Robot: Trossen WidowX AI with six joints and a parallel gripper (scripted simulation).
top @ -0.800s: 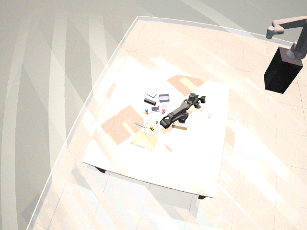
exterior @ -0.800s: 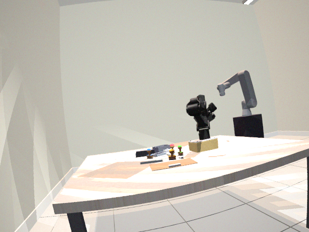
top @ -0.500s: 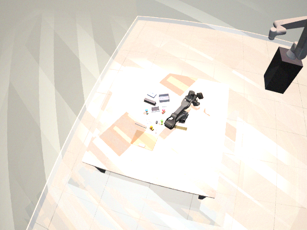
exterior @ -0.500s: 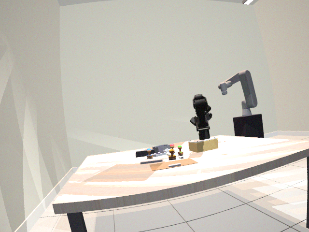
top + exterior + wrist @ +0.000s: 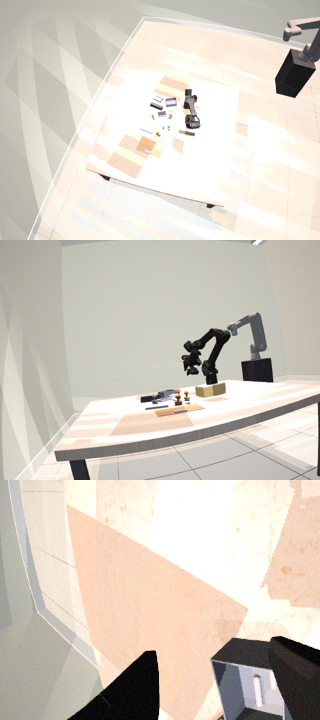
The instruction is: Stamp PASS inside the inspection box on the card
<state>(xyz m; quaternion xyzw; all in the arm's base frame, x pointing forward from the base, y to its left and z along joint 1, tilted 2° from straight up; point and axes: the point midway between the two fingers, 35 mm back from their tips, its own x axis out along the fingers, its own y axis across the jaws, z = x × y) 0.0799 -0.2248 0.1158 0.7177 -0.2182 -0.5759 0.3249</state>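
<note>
The green-knobbed stamp lies 290 mm to the left of my gripper tip, 130 mm below it and 110 mm ahead of it. Round my gripper tip: grey tray (160 mm ahead, 140 mm below); then dark ink pad (220 mm ahead, 150 mm to the left, 150 mm below); then red-knobbed stamp (170 mm to the left, 130 mm below, 120 mm ahead).
</note>
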